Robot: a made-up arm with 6 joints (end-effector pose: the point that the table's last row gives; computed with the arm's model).
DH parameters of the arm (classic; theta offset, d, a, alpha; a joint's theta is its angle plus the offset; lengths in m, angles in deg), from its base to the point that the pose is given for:
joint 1: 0 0.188 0 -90
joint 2: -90 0 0.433 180
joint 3: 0 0 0 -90
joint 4: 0 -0.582 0 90
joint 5: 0 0.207 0 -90
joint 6: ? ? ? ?
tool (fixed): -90 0 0 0
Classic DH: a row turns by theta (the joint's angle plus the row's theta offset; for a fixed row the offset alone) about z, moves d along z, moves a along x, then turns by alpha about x.
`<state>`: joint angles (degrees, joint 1 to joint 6).
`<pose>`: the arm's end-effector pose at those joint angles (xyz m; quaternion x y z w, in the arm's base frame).
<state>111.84 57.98 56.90 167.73 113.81 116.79</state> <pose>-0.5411 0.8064 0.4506 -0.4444 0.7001 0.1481 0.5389</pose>
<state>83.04 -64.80 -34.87 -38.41 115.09 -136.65</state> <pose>0.1824 0.1558 0.5513 -0.6221 0.1698 -0.4854 0.5904</pose>
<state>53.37 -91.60 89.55 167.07 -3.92 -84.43</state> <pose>-0.7668 -0.6932 0.1179 0.3677 -0.6550 -0.6017 0.2716</pose>
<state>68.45 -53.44 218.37 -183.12 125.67 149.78</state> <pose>-0.3091 -0.2200 -0.1354 0.5627 -0.7366 0.3610 0.1025</pose>
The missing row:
joint 6: 90 0 0 90
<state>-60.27 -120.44 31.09 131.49 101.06 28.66</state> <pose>-0.3564 0.9006 0.1098 0.7518 -0.1767 0.1758 0.6105</pose>
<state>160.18 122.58 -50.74 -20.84 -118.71 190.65</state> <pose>0.2742 0.1068 -0.0397 -0.1061 -0.7906 -0.3277 0.5062</pose>
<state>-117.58 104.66 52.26 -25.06 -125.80 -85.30</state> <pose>-0.4924 -0.5377 -0.4362 -0.7608 -0.2992 0.2021 0.5393</pose>
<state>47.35 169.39 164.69 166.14 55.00 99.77</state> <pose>0.3019 0.6244 -0.2359 0.4196 0.6326 -0.0195 0.6507</pose>
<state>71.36 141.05 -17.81 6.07 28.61 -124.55</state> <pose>0.1111 -0.3147 -0.3791 0.0302 0.5982 -0.5192 0.6097</pose>
